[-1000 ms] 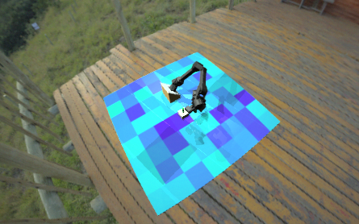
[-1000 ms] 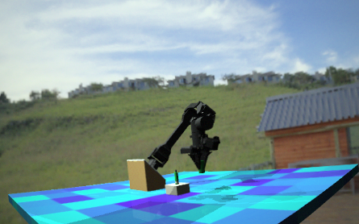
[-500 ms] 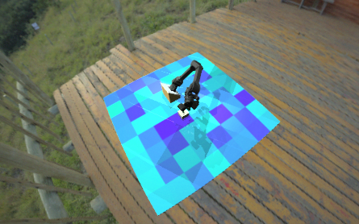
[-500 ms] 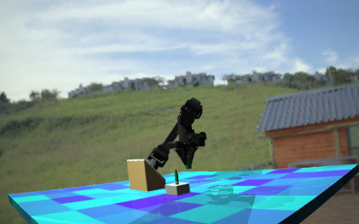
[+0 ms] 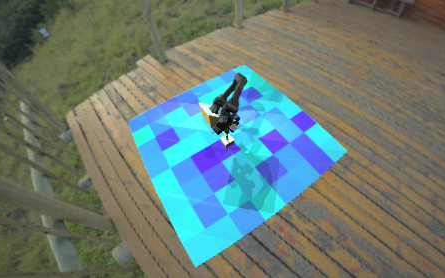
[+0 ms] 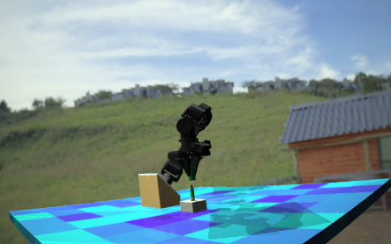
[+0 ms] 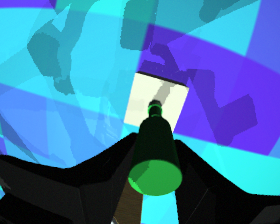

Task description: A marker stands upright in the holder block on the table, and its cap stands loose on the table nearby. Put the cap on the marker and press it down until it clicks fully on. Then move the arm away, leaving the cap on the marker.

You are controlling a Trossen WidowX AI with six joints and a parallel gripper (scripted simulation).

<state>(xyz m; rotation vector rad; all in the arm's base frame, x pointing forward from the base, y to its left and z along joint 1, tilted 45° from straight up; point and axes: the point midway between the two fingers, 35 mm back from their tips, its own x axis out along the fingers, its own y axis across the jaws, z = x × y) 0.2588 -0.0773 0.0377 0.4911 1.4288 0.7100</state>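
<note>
Now: the pale holder block 120 mm below my gripper tip. The rest, counted from my gripper tip: green cap (10 mm above).
</note>
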